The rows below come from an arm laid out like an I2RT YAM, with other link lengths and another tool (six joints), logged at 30 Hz.
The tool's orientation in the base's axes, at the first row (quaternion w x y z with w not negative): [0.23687 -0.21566 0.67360 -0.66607]
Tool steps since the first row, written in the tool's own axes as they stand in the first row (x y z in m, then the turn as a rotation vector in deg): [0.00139 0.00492 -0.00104 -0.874 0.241 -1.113]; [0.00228 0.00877 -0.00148 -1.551 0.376 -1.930]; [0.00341 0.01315 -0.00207 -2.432 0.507 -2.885]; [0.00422 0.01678 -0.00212 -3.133 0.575 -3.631]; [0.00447 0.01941 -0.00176 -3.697 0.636 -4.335]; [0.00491 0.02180 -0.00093 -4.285 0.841 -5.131]
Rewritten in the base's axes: [-0.00161 0.00008 -0.00496 0.026 1.419 -0.213]; [-0.00249 -0.00003 -0.00884 0.072 2.482 -0.326]; [-0.00364 -0.00016 -0.01325 0.196 3.778 -0.428]; [-0.00422 -0.00054 -0.01690 0.303 4.797 -0.473]; [-0.00413 -0.00093 -0.01954 0.325 5.700 -0.516]; [-0.00392 -0.00181 -0.02194 0.315 6.694 -0.702]
